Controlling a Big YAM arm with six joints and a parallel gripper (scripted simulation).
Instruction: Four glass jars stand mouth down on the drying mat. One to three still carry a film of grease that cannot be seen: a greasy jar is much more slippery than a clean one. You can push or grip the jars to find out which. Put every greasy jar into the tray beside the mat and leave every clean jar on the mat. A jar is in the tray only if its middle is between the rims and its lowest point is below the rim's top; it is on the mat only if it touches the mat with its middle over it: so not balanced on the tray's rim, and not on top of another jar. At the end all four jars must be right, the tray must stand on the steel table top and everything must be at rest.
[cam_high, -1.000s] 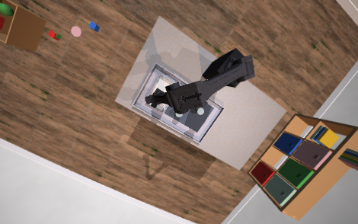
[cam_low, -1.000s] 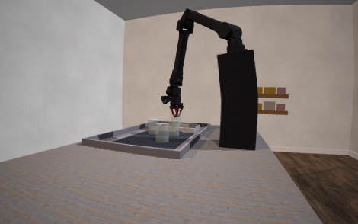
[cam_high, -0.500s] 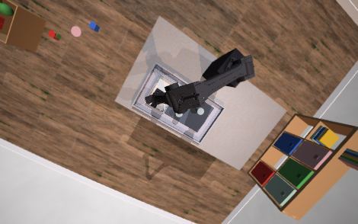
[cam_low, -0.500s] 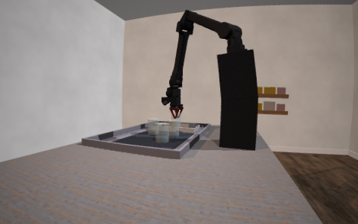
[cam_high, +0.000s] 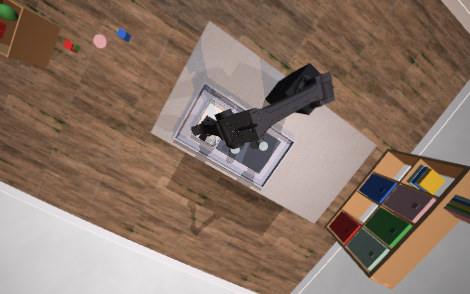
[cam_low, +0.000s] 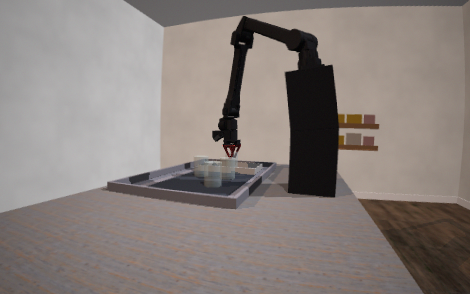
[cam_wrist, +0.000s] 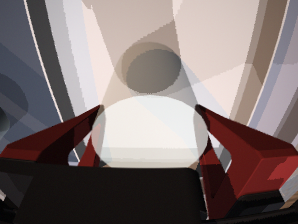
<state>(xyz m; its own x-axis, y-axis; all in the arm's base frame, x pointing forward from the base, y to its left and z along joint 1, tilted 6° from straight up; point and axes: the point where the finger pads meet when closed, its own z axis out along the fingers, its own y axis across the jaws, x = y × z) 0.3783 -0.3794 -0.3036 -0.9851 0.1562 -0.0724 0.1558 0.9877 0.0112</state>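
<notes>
The pale tray is 1 cm to the right of my hand and 6 cm below it. From my hand the other things lie so: dark drying mat 5 cm ahead, 31 cm to the left, 7 cm below.
</notes>
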